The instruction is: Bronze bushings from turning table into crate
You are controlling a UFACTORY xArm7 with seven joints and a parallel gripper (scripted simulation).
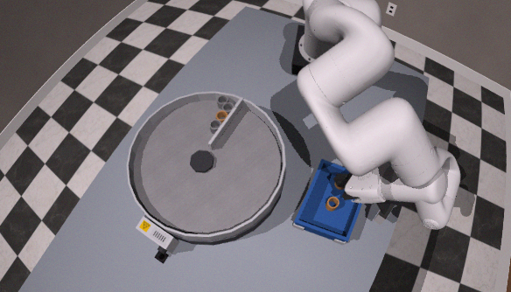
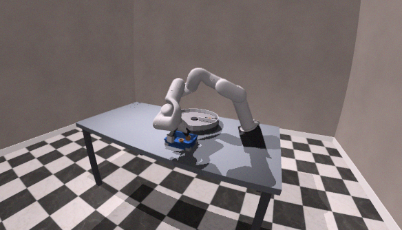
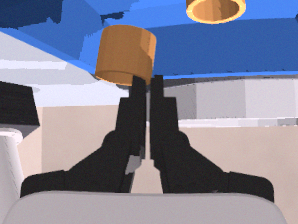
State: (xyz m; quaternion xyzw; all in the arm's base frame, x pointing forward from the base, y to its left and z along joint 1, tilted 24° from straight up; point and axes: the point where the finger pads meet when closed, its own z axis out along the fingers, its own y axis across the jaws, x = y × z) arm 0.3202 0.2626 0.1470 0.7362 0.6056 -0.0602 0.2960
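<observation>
The blue crate is 40 mm ahead of my hand, 10 mm to the left of it and 60 mm below it. The rest, counted from my hand: turning table: 160 mm ahead, 320 mm to the right, 40 mm below.
</observation>
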